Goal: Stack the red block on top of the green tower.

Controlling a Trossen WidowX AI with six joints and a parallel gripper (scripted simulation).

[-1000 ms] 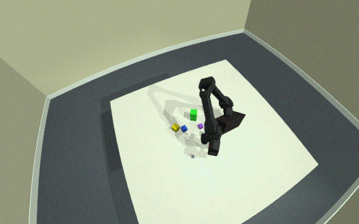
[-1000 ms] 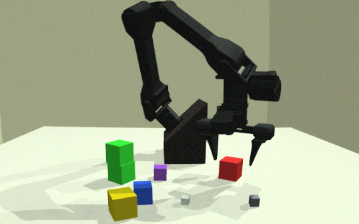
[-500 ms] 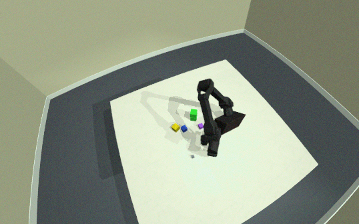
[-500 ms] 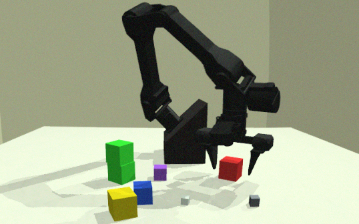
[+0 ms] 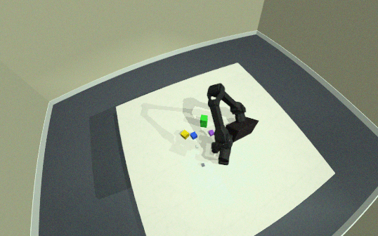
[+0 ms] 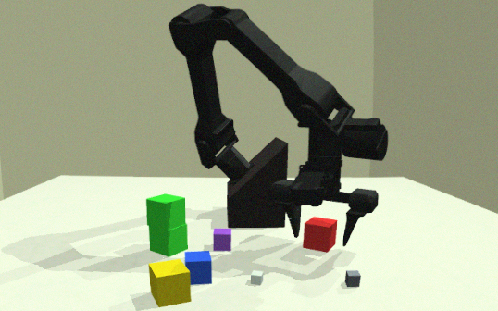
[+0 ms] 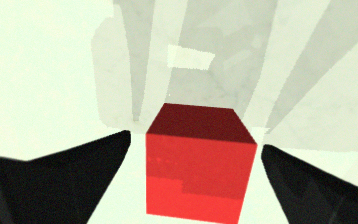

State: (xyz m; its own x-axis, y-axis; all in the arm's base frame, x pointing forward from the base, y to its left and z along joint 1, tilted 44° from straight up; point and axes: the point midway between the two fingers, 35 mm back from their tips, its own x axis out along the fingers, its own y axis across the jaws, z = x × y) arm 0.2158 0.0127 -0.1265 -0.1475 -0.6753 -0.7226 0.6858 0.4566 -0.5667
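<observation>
The purple cube is 3 cm behind my gripper tip, 17 cm to the right of it and 1 cm above it. The rest, counted from my gripper tip: yellow cube 14 cm ahead, 26 cm to the right, 1 cm above; blue cube 9 cm ahead, 22 cm to the right, 1 cm above; red block 1 cm above.
</observation>
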